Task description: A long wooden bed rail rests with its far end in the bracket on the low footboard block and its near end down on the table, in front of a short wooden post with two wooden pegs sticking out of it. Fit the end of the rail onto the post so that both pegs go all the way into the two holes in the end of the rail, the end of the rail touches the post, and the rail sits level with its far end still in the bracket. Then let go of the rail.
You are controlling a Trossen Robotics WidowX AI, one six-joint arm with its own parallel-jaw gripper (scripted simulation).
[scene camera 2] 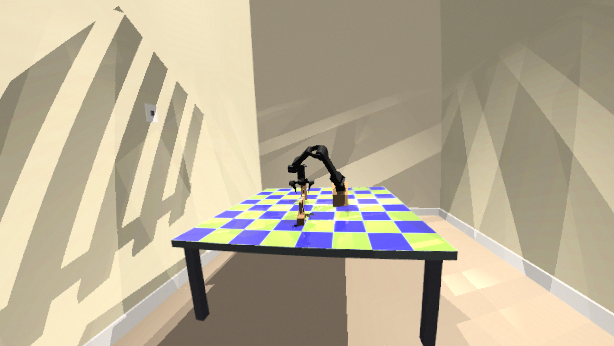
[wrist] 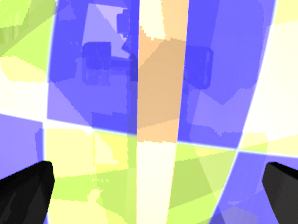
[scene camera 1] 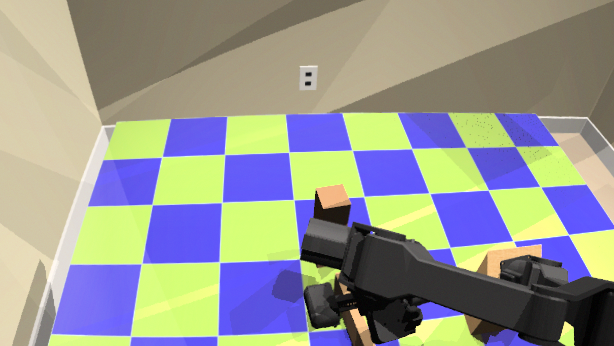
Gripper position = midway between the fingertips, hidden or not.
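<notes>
My gripper [scene camera 1: 361, 318], which the wrist view shows too [wrist: 164, 175], is open and holds nothing. There is also a short wooden post [scene camera 1: 332, 204] that I can see.
</notes>
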